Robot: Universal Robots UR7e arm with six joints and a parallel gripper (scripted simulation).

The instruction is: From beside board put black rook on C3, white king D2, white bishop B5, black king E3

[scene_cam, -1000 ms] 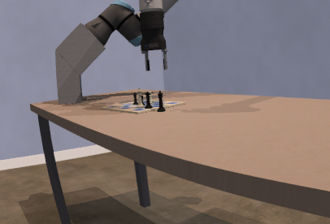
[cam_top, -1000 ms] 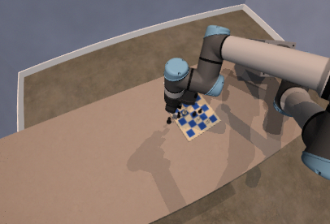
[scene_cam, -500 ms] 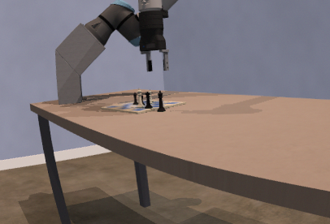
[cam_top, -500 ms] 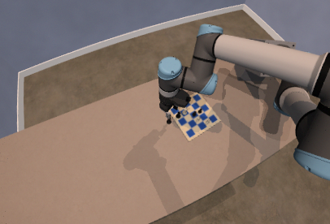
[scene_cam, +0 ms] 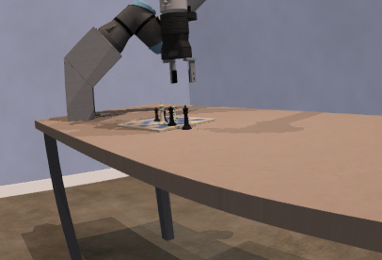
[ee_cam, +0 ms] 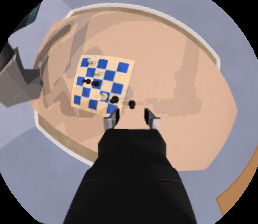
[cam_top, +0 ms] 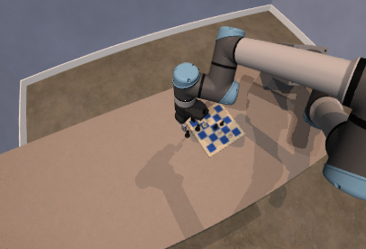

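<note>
Now: hand 110 mm above the black king. Also, from my hand: white king: 100 mm behind, 20 mm to the right, 100 mm below; then chessboard: 140 mm behind, 10 mm to the left, 140 mm below; then white bishop: 200 mm behind, 70 mm to the left, 110 mm below.
</note>
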